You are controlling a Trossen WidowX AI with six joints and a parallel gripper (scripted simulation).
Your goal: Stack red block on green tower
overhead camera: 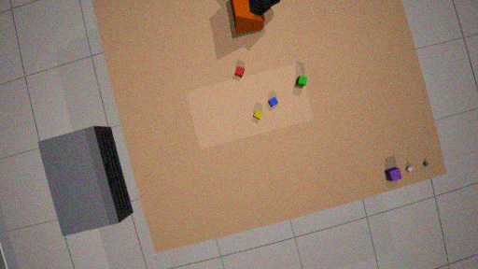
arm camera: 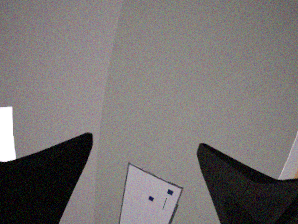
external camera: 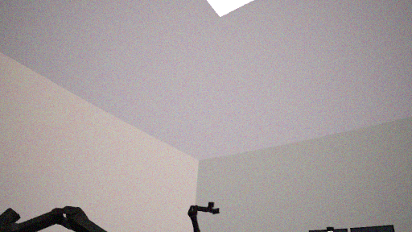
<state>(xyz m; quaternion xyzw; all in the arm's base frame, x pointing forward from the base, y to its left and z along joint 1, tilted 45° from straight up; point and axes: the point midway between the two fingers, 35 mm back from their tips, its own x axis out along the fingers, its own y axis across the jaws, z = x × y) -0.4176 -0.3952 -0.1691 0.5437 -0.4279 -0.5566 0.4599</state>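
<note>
Now: the red block 650 mm ahead of my gripper tip, 350 mm to the left of it and 260 mm below it. Round my gripper tip: blue block (790 mm ahead, 470 mm to the left, 260 mm below); yellow block (830 mm ahead, 400 mm to the left, 260 mm below); purple block (1140 mm ahead, 930 mm to the left, 260 mm below).
</note>
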